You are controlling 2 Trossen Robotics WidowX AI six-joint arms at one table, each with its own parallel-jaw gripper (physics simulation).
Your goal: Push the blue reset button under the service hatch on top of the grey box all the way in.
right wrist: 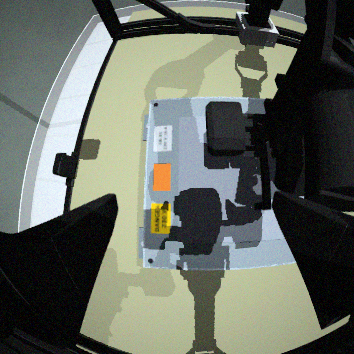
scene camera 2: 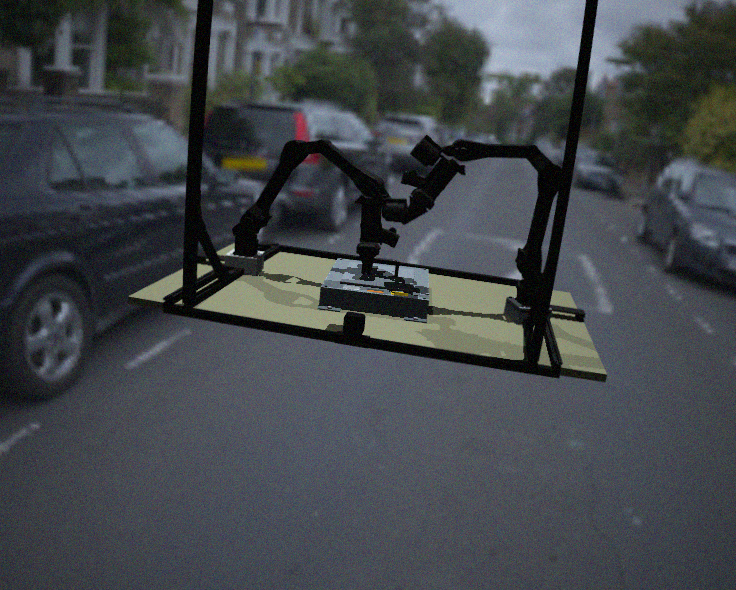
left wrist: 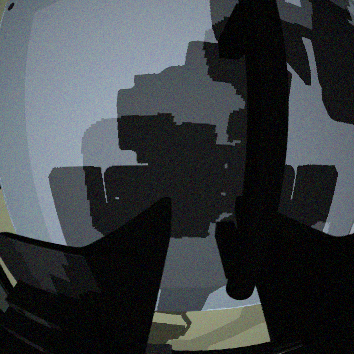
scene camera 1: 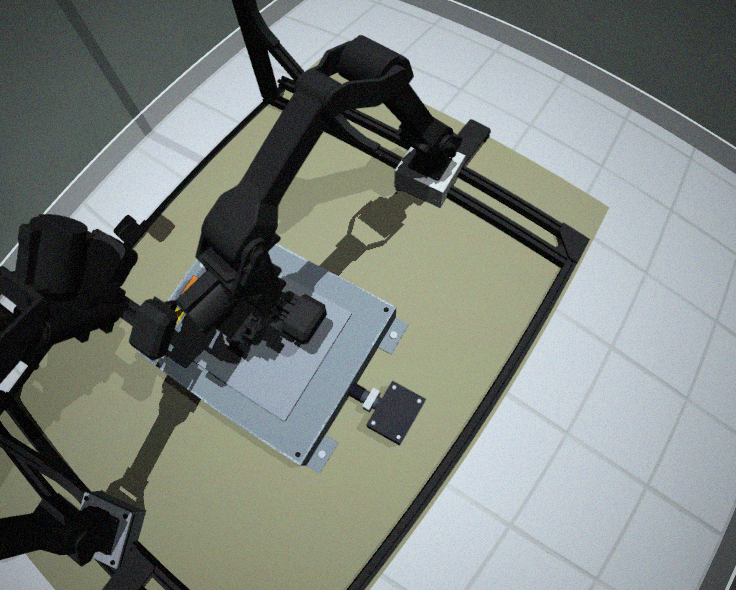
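Observation:
The grey box point(scene camera 1: 344, 381) point(scene camera 2: 334, 299) point(right wrist: 165, 110) sits on the mat. Its pale hatch panel point(scene camera 1: 294, 368) point(left wrist: 100, 45) point(right wrist: 192, 170) appears to lie flat on top. A black handle bar point(left wrist: 267, 125) point(right wrist: 266, 180) stands above the hatch. The blue button does not show in any view. My left gripper point(left wrist: 203, 204) point(scene camera 2: 368, 276) is low over the hatch, its fingers partly apart. The bar runs close by the right-hand fingertip, with a gap to the other finger. My right gripper point(right wrist: 197, 200) is wide open and empty, above the sticker side of the box.
Orange point(right wrist: 162, 177) and yellow point(right wrist: 160, 218) stickers lie along one box edge. A dark square plate point(scene camera 1: 396, 411) is joined to the box by a short stem. A black frame rail point(scene camera 1: 466, 430) runs round the mat. Both arms crowd together over the box.

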